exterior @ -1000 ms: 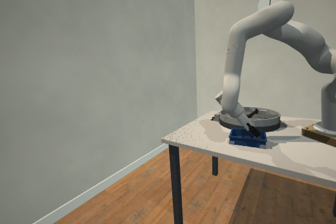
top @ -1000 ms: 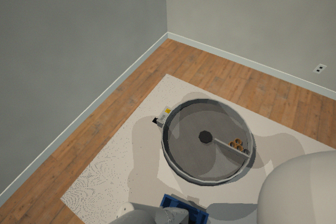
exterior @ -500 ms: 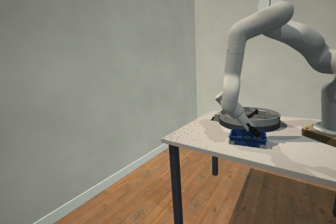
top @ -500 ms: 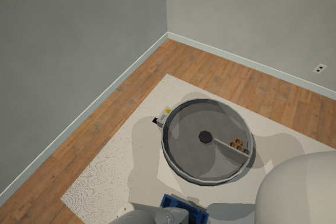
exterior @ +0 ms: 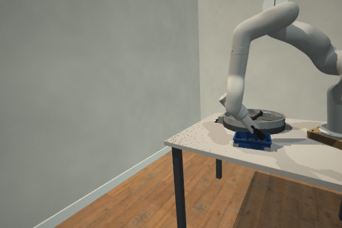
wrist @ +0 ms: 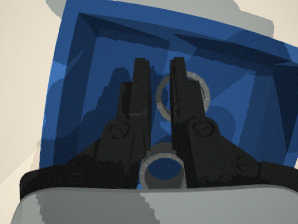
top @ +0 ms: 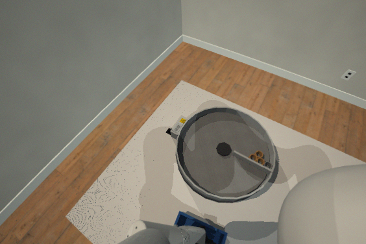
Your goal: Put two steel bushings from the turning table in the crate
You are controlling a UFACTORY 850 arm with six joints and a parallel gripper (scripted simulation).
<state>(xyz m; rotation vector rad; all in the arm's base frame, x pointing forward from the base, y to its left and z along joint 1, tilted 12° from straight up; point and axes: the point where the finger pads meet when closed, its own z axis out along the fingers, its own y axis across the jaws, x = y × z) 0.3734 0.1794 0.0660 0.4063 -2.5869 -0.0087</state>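
Now: hand 40 mm short of the blue crate, 20 mm to the right of it and 30 mm above it. From my hand the other things lie so: grey turning table: 80 mm ahead, 360 mm to the right.
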